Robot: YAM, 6 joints.
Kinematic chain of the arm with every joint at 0, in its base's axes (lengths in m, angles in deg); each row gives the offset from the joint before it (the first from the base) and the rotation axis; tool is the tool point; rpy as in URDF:
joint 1: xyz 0 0 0.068 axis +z
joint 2: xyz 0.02 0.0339 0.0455 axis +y
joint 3: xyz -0.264 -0.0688 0 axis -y
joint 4: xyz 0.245 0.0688 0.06 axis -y
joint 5: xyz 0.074 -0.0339 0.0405 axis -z
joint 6: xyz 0.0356 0 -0.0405 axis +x
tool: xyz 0 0 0 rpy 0 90 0
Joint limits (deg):
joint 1: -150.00..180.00
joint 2: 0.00..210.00
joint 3: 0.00..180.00
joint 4: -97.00..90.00
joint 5: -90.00..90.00
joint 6: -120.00..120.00
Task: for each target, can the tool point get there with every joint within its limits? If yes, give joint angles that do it. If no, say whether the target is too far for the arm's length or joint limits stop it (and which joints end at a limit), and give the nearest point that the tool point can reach.
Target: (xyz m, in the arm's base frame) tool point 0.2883 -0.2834 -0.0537
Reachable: yes | joints -48.04 151.93 88.34 -33.47 -44.38 -54.57
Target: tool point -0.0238 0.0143 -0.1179
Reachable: yes | joints -94.75 191.90 20.40 46.44 44.41 -95.05
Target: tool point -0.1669 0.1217 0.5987
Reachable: yes | joints -44.00 31.58 105.42 22.34 52.97 -59.06
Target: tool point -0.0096 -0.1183 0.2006
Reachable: yes | joints -110.20 53.24 31.64 -66.83 -63.31 60.36
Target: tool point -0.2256 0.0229 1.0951
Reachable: no: too far | nearest point -0.1482 0.0150 0.7259 | short by 0.377 m
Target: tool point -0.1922 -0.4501 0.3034
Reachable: yes | joints -115.86 116.78 96.79 9.47 -41.00 -62.13
